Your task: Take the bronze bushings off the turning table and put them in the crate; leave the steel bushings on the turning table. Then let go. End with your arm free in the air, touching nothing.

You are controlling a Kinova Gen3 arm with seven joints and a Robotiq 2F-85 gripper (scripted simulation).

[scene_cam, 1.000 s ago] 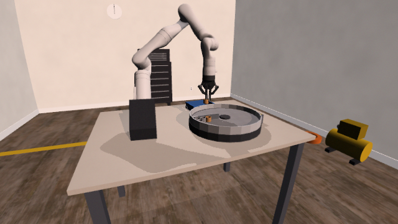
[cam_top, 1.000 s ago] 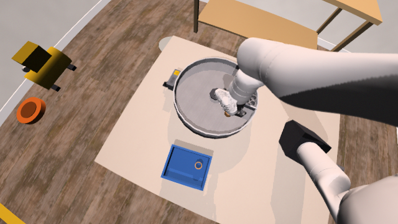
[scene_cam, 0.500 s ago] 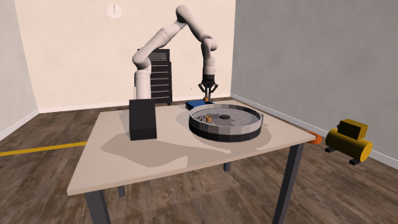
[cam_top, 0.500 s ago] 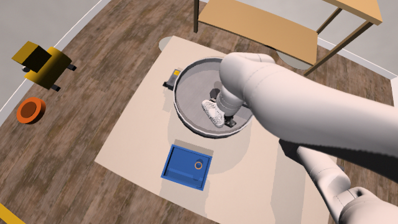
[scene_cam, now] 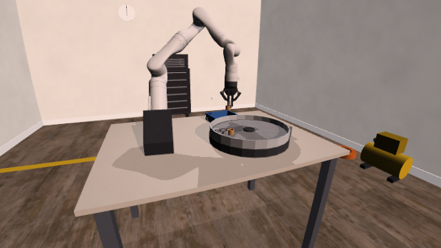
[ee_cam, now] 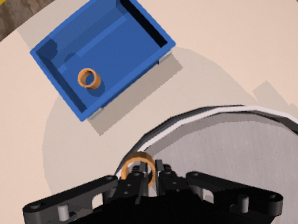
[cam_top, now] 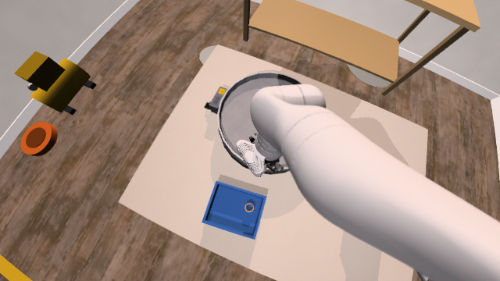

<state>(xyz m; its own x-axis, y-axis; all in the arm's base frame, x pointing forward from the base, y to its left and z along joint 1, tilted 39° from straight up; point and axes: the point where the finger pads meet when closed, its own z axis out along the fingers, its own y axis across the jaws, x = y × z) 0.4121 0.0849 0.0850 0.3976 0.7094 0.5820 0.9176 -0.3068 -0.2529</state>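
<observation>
My hand is 180 mm to the right of the blue crate and 130 mm above it. Also, from my hand: grey turning table: 50 mm ahead, 190 mm to the right, 100 mm below.
</observation>
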